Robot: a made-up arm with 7 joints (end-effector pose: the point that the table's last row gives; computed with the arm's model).
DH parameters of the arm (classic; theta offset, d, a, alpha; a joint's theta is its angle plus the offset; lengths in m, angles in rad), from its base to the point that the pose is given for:
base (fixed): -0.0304 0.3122 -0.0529 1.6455
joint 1: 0 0.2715 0.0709 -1.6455
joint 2: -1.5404 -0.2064 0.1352 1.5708
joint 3: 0 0.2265 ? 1.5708
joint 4: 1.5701 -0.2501 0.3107 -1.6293
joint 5: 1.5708 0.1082 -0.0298 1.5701
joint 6: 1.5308 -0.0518 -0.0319 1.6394
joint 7: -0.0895 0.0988 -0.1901 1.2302
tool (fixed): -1.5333 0.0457 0 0
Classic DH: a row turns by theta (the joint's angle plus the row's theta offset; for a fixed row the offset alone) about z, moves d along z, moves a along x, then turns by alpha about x.
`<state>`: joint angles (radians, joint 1 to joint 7).
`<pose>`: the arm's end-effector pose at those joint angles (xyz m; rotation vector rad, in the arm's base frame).
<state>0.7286 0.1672 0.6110 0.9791 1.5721 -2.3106 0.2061</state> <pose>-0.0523 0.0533 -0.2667 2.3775 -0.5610 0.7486</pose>
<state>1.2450 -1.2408 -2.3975 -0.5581 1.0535 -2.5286 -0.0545</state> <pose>0.2008 0.4039 -0.0819 0.7375 -0.3219 -2.4279</pose>
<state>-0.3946 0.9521 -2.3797 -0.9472 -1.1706 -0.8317 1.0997</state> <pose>-0.1716 -0.6813 -0.3951 1.9663 -1.3819 0.1447</pose>
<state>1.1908 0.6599 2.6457 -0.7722 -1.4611 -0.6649 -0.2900</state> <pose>0.1073 -0.2685 -0.1007 -1.8836 0.3463 -0.7266</pose>
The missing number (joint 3, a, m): 0.0273
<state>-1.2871 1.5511 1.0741 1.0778 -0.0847 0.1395 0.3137</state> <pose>-0.1904 -0.6748 0.3747 -0.3683 1.3330 0.7603</pose>
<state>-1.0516 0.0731 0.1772 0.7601 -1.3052 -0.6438 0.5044</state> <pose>-0.0898 -0.3695 0.7001 -0.2199 0.9099 0.3894</pose>
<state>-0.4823 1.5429 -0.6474 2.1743 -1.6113 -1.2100 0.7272</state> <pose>0.3816 -0.4398 0.3388 -0.0379 0.5208 0.9408</pose>
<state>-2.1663 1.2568 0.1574 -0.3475 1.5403 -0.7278 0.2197</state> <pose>-0.2415 -0.9026 0.0099 0.3420 -1.1364 -0.8963</pose>
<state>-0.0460 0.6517 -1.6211 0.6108 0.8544 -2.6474 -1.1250</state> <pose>-0.2031 -0.8980 0.5060 -0.6665 -0.1826 0.1196</pose>
